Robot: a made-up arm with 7 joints.
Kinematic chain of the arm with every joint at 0, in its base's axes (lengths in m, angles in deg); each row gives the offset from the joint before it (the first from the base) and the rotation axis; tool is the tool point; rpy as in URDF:
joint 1: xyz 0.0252 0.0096 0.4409 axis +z
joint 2: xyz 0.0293 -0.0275 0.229 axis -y
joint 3: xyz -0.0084 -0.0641 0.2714 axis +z
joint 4: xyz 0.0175 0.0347 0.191 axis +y
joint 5: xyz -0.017 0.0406 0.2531 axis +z
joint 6: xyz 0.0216 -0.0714 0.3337 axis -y
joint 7: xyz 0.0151 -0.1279 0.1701 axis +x
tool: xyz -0.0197 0.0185 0.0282 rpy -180 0 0
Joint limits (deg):
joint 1: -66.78..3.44
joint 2: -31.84..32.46
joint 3: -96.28..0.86
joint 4: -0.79..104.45
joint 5: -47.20..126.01
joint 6: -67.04..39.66
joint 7: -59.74..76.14
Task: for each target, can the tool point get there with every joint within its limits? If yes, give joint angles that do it. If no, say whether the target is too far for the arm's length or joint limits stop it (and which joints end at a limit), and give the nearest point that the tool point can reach.
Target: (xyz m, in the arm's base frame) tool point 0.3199 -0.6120 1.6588
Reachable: yes | joints -40.05 -6.62 -12.78 35.88 36.38 14.68 -19.15
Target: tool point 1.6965 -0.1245 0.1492
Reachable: no: too far | nearest point 1.0056 -0.0956 0.6024 | short by 0.827 m
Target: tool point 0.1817 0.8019 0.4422
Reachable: no: joint limits stop it (at a limit: joint 1, joint 2, joint 3, joint 4, joint 6, joint 7) | nearest point 0.6450 0.2936 0.4810 | short by 0.689 m
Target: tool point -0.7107 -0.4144 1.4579
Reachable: yes | joints -35.91 23.71 -80.28 53.03 -9.02 -28.12 25.26
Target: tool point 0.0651 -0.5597 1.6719
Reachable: yes | joints -16.04 19.82 -37.19 49.67 36.40 -0.95 -29.70
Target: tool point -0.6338 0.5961 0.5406
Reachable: no: joint limits stop it (at a limit: joint 1, joint 2, joint 3, joint 4, joint 6, joint 7) | nearest point -0.7929 0.0752 0.7551 | short by 0.585 m
